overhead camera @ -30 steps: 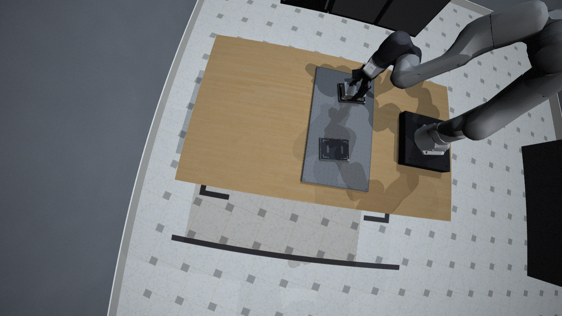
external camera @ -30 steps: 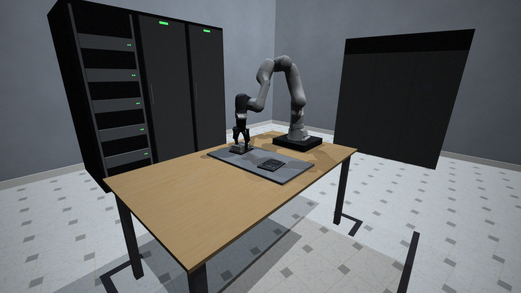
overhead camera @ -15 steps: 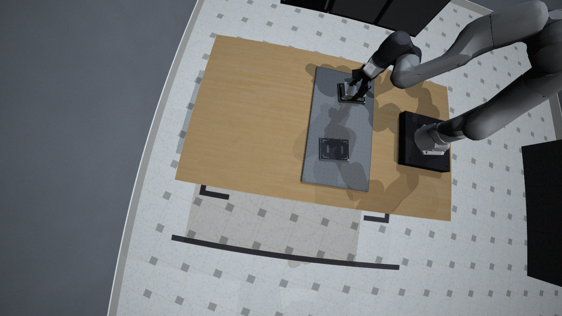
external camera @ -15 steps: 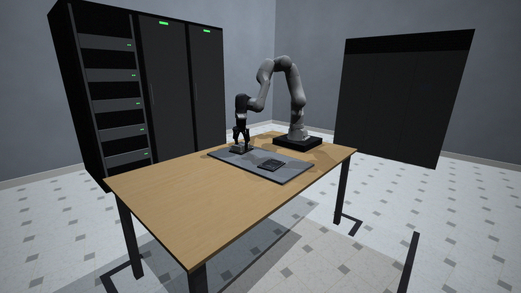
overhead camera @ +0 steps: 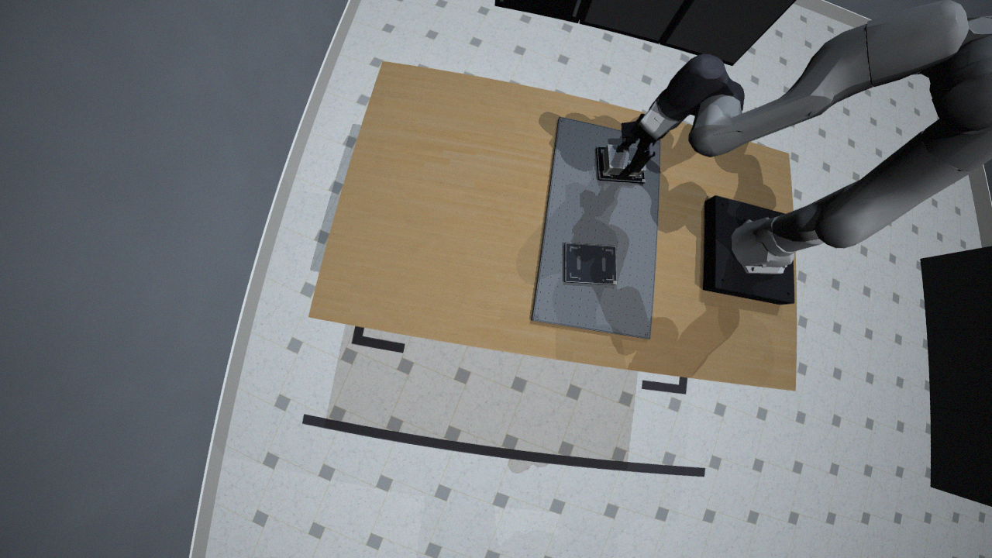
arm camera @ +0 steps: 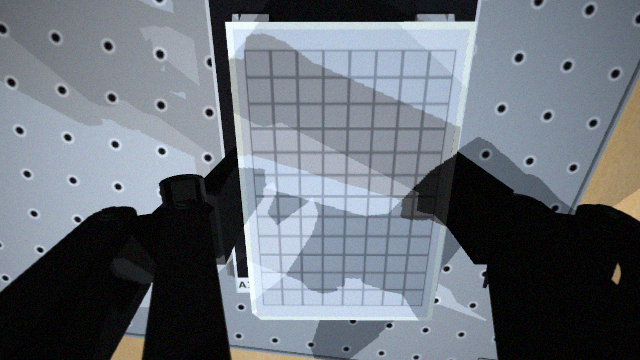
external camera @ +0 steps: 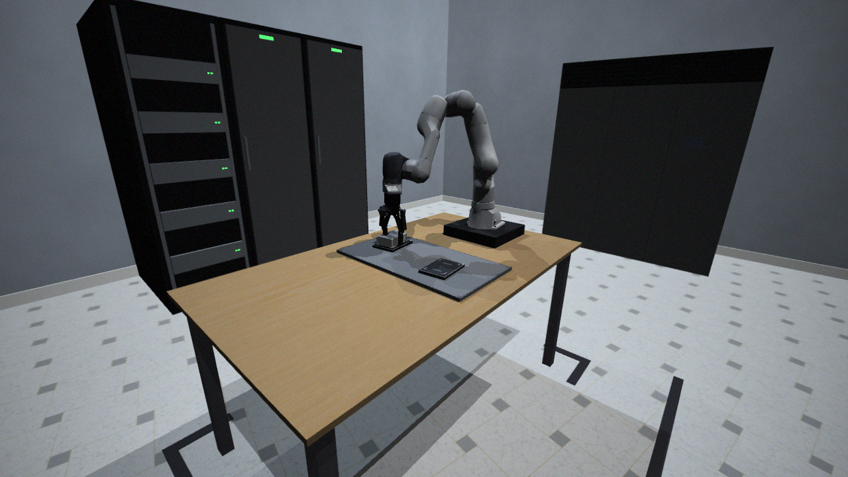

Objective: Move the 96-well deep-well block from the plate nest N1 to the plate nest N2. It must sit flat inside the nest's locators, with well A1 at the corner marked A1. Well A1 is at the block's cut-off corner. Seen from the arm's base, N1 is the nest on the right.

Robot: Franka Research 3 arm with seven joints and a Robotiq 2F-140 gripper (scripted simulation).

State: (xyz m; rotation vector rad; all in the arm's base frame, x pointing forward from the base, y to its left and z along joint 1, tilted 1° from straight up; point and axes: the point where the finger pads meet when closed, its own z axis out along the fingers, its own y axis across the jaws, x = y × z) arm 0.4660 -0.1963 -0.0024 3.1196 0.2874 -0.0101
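The translucent deep-well block lies 10 mm below my hand. From my hand the other things lie so: nest N2: 360 mm to the left, 60 mm ahead, 30 mm below; then black nest N1: 30 mm below.
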